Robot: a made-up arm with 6 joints.
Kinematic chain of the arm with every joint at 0, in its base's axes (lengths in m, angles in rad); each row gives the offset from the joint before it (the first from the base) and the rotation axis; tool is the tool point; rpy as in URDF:
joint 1: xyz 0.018 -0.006 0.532 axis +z
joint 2: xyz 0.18 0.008 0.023 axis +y
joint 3: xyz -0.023 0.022 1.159 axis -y
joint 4: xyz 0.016 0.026 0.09 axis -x
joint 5: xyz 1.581 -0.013 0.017 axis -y
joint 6: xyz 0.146 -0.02 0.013 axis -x
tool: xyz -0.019 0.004 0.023 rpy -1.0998 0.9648 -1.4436
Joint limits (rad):
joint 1: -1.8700..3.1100
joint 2: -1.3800..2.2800
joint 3: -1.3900..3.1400
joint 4: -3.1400..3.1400
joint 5: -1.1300..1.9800
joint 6: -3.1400..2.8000
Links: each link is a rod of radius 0.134 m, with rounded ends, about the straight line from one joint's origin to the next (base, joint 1, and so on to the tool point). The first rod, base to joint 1, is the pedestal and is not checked.
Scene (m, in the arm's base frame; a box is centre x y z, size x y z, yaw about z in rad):
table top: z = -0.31
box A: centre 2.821 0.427 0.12 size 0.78 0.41 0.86 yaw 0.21
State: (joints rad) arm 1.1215 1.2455 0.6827 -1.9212 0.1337 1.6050
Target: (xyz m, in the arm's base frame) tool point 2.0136 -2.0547 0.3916
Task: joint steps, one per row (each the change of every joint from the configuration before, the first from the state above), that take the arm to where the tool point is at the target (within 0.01 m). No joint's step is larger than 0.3 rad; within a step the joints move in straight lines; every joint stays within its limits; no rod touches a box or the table.
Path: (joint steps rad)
1: -0.2434 -0.0677 0.0342 0.0031 0.0095 -0.0019
2: -0.2434 -0.0678 0.0343 0.0032 0.0096 -0.0019
3: -0.2433 -0.0677 0.0342 0.0031 0.0095 -0.0019
4: -0.2434 -0.0677 0.0343 0.0031 0.0096 -0.0019
5: -0.2376 0.0554 -0.0055 0.0021 0.0079 -0.0017
6: -0.2376 0.0555 -0.0054 0.0021 0.0080 -0.0017
7: -0.2376 0.0555 -0.0055 0.0020 0.0079 -0.0016
8: -0.2376 0.0555 -0.0054 0.0021 0.0079 -0.0017

